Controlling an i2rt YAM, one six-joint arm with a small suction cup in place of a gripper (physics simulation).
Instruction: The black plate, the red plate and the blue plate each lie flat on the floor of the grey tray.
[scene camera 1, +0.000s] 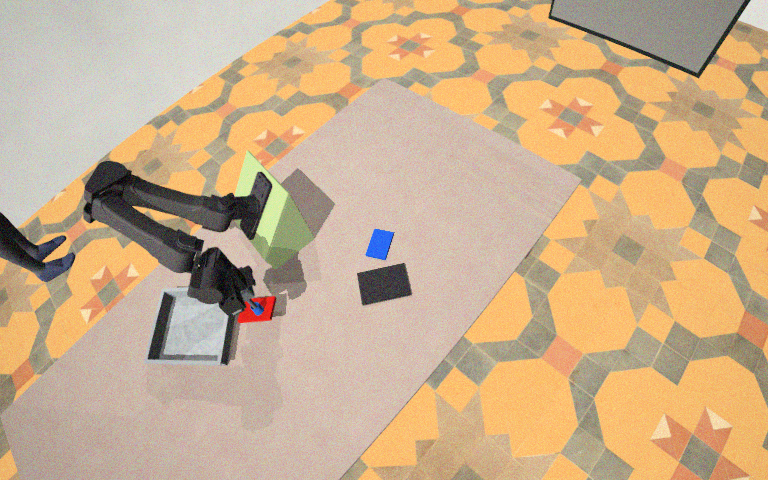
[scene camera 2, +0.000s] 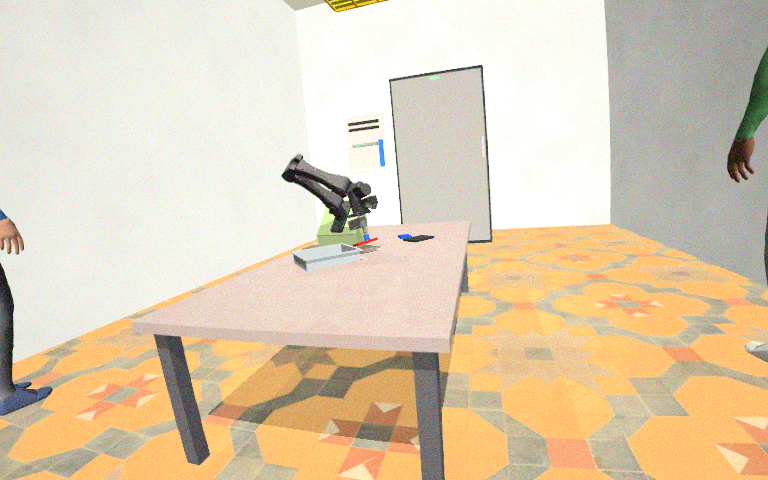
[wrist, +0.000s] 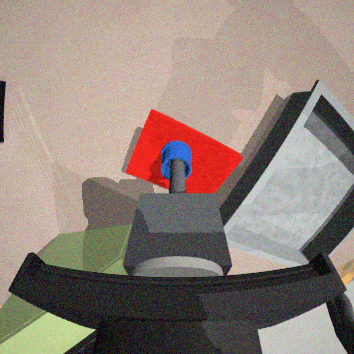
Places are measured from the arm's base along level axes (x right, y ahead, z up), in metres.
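Pixels of known places: end effector, tool point: (scene camera 1: 260, 313) (scene camera 2: 368, 242) (wrist: 176, 148); arm's base, origin of the base link: (scene camera 1: 256, 206) (scene camera 2: 342, 216) (wrist: 90, 352).
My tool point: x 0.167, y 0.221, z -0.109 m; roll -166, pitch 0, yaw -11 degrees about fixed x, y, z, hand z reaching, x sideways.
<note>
For each thing: its top centre in the pictures, then the offset to it from my tool point. Level surfaces: height alone.
- red plate, middle of its top: (wrist: 183, 167) (scene camera 1: 254, 307) (scene camera 2: 364, 238) dz +0.020, dx +0.003, dy -0.014 m
- grey tray, middle of its top: (wrist: 323, 206) (scene camera 1: 188, 324) (scene camera 2: 325, 250) dz +0.004, dx +0.188, dy -0.114 m
- black plate, middle of its top: (scene camera 1: 383, 283) (scene camera 2: 418, 237) dz -0.036, dx -0.314, dy +0.144 m
- smaller blue plate, middle of its top: (scene camera 1: 379, 243) (scene camera 2: 404, 235) dz -0.036, dx -0.386, dy +0.038 m
- table, its level: dz -0.046 m
My suction cup (scene camera 1: 257, 309) (scene camera 2: 366, 237) (wrist: 176, 159) is blue and is on the upper face of the red plate (scene camera 1: 268, 311) (scene camera 2: 371, 241) (wrist: 210, 160). The red plate is held a little above the table, beside the grey tray (scene camera 1: 186, 362) (scene camera 2: 331, 260) (wrist: 270, 162); its shadow falls apart from it. The tray's visible floor is bare in scene view 1. The black plate (scene camera 1: 384, 284) (scene camera 2: 419, 238) lies flat on the table, away from the tray; a black sliver shows at the wrist view's left edge. The smaller blue plate (scene camera 1: 380, 243) (scene camera 2: 404, 236) lies flat near the black one.
A light green angular block (scene camera 1: 291, 217) (scene camera 2: 339, 236) (wrist: 95, 250) stands on the table (scene camera 1: 441, 186) (scene camera 2: 283, 305) close to the arm, with a dark part of the arm over it in scene view 1. A person's legs (scene camera 1: 22, 249) show near the table's left side.
</note>
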